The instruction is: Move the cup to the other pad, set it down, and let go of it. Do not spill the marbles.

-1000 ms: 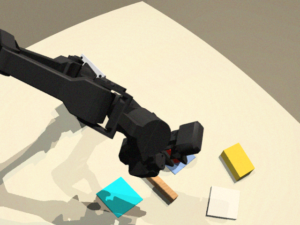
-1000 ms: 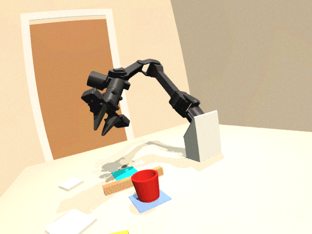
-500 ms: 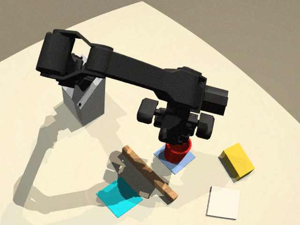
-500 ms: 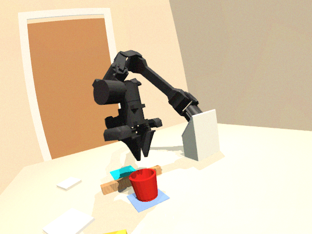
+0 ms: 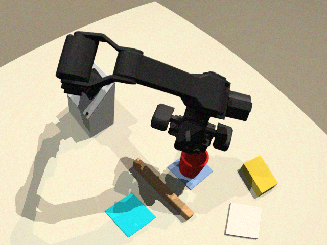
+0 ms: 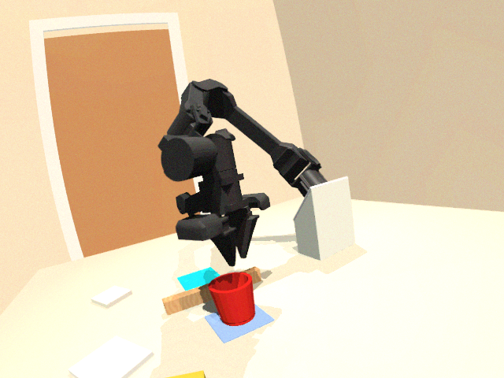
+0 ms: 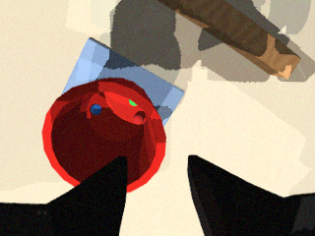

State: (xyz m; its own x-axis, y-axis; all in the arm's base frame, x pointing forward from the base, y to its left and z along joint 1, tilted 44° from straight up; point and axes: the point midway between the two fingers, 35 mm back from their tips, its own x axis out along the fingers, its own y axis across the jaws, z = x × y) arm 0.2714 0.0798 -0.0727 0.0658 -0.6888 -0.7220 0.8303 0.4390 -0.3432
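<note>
Now: the red cup 30 mm ahead of my gripper tip, 10 mm to the left of it and 60 mm below it. From my gripper tip the other things lie so: wooden bar (40 mm ahead, 90 mm to the right, 90 mm below); cyan pad (40 mm ahead, 200 mm to the right, 110 mm below); light blue pad (30 mm ahead, 20 mm to the left, 110 mm below).
</note>
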